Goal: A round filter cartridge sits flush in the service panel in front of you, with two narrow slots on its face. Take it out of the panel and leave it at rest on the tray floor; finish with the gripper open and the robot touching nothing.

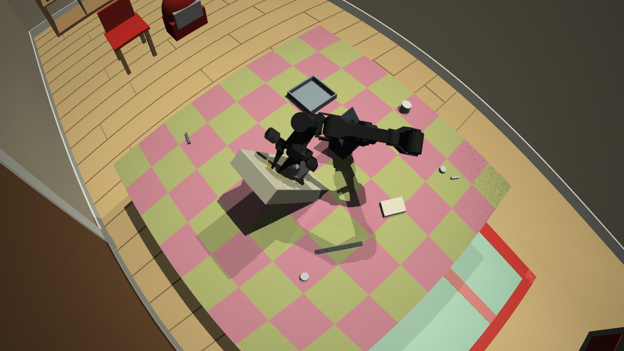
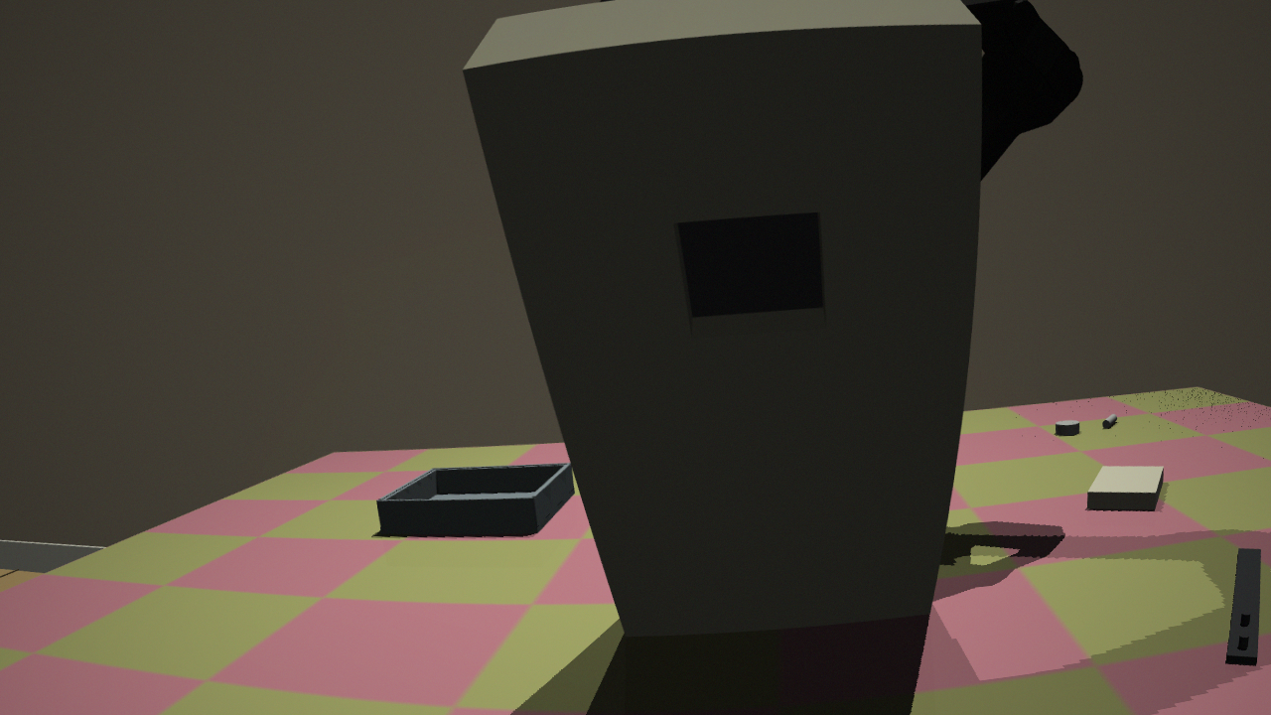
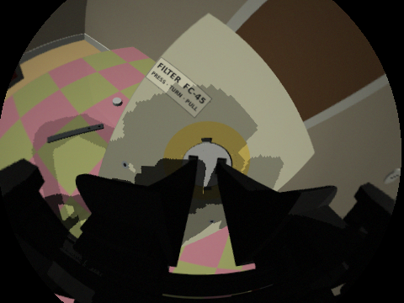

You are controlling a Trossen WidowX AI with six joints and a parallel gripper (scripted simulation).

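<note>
My gripper tip is now 10 mm short of the round grey filter cartridge and 10 mm above it. From my gripper tip the other things lie so: olive service panel (30 mm behind, 80 mm below); then cream block (270 mm behind, 330 mm to the left, 230 mm below); then grey tray (440 mm behind, 250 mm to the right, 220 mm below).
</note>
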